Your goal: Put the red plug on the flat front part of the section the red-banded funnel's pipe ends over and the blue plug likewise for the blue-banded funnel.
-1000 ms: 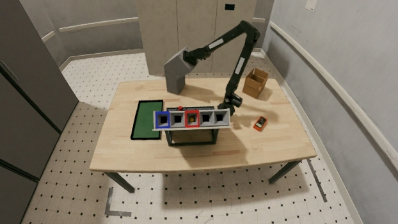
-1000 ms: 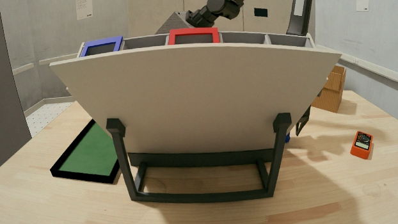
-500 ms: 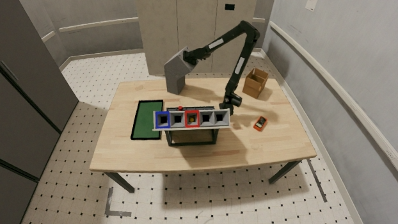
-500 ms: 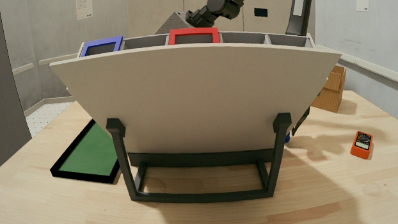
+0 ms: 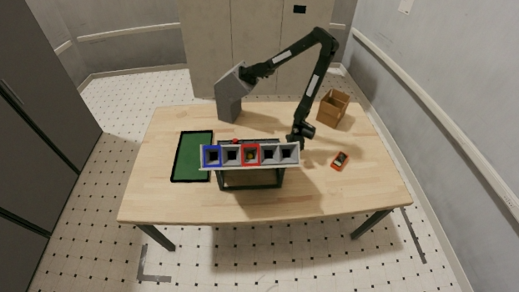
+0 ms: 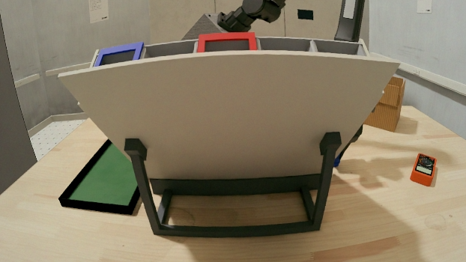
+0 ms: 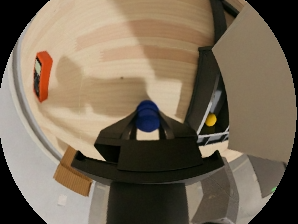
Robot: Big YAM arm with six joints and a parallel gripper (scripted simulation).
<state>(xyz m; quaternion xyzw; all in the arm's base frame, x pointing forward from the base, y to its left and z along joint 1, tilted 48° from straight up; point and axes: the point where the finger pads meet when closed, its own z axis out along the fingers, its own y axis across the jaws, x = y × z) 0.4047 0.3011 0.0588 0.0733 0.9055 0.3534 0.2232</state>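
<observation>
The blue plug is right at my hand. Round my hand: red plug (70 mm behind, 340 mm to the right); pale cover (120 mm ahead, 260 mm to the right, 180 mm above); orange device (100 mm ahead, 270 mm to the left, 10 mm below).
</observation>
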